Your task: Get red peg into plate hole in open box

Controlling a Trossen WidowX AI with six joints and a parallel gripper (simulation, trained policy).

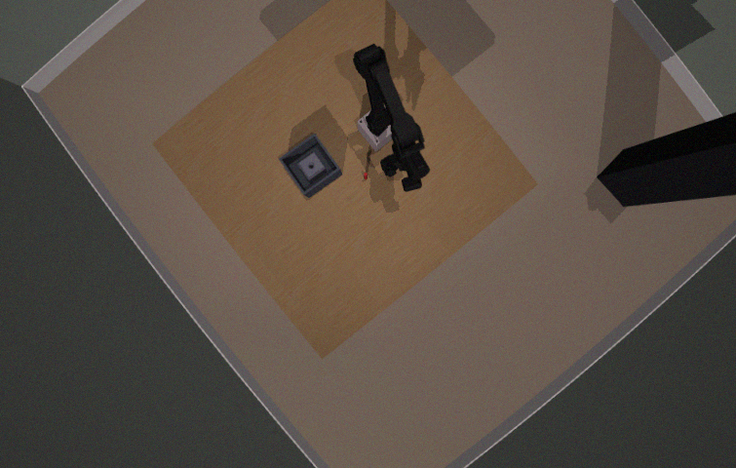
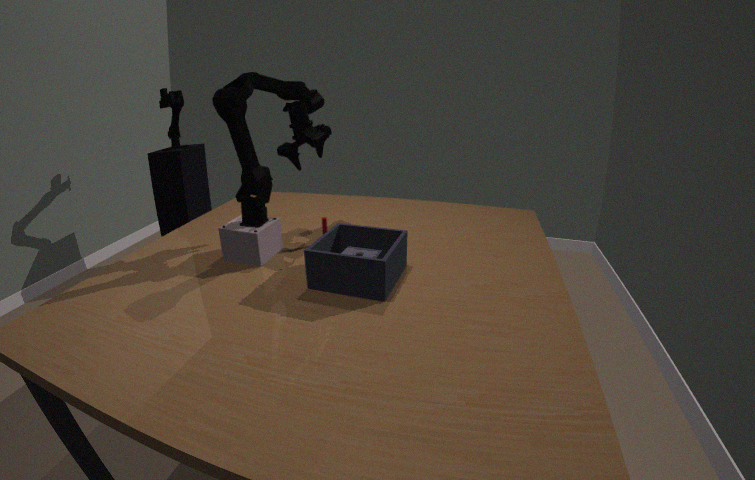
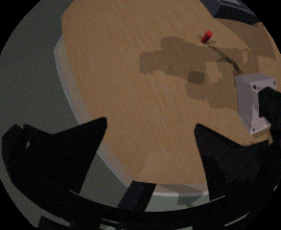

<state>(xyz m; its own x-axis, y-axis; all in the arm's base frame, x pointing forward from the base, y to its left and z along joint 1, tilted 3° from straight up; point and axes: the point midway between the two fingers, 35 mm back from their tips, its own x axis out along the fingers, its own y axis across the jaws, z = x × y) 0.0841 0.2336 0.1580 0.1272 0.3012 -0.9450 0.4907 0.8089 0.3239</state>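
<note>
Right now my gripper tip is 80 mm short of the red peg, 140 mm to the left of it and 170 mm above it. The rest, counted from my gripper tip: grey plate 230 mm ahead, 330 mm to the right, 170 mm below; then dark blue box 230 mm ahead, 330 mm to the right, 190 mm below.
</note>
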